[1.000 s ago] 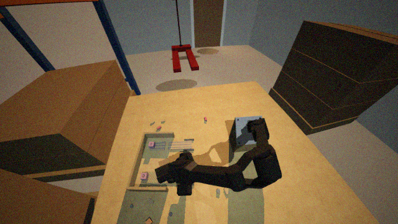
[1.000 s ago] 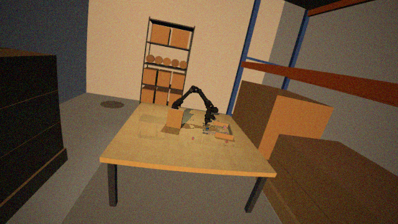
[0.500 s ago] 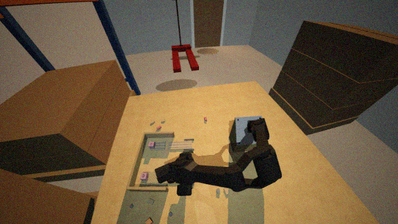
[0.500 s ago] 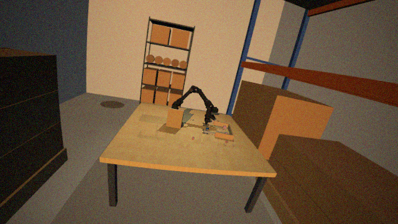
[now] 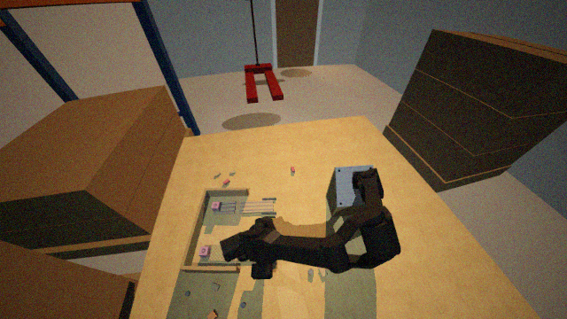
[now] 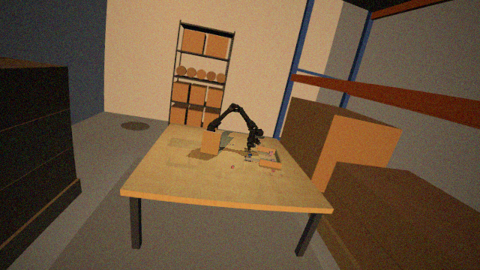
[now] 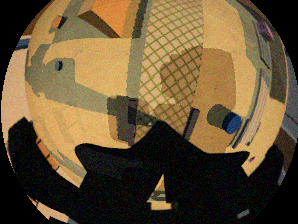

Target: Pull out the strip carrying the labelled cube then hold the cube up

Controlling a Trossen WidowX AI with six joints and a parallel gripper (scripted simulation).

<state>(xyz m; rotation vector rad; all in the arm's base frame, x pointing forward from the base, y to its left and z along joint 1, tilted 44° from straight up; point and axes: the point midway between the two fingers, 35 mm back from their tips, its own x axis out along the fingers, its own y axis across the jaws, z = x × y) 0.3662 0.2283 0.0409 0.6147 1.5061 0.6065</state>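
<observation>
The long meshed strip is 10 cm ahead of my gripper tip. From my gripper tip the other things lie so: small blue cylinder 10 cm to the right, 1 cm ahead.
</observation>
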